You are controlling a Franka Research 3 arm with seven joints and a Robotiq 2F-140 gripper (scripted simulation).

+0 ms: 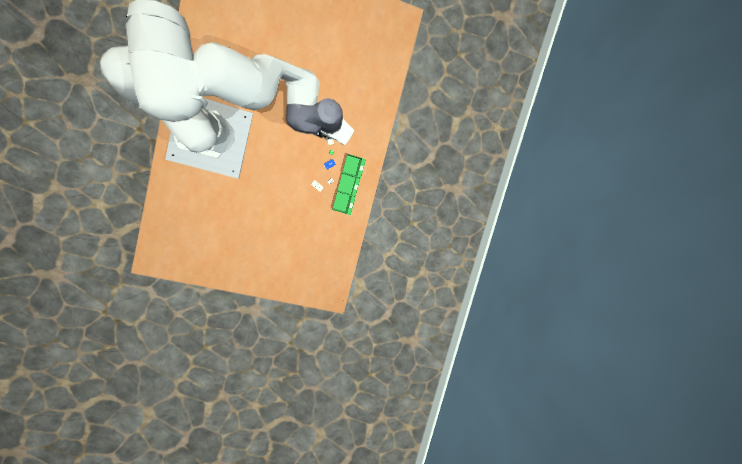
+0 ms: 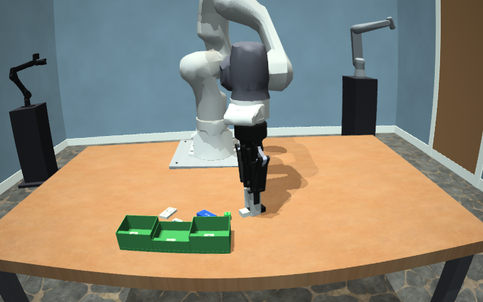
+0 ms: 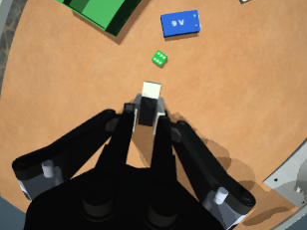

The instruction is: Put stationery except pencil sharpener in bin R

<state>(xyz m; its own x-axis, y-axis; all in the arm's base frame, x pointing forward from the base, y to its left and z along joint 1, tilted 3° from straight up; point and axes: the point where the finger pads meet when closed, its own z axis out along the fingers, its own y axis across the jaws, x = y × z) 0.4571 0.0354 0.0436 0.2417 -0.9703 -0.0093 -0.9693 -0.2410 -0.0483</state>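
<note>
Now: the green piece 1 cm ahead of my hand, 7 cm to the right of it and 3 cm below it. Also, from my hand: blue flat item: 12 cm to the right, 3 cm below; then white piece: 2 cm ahead, 19 cm to the right, 3 cm below; then black-and-white stick-shaped item: 1 cm to the right, 3 cm below.
</note>
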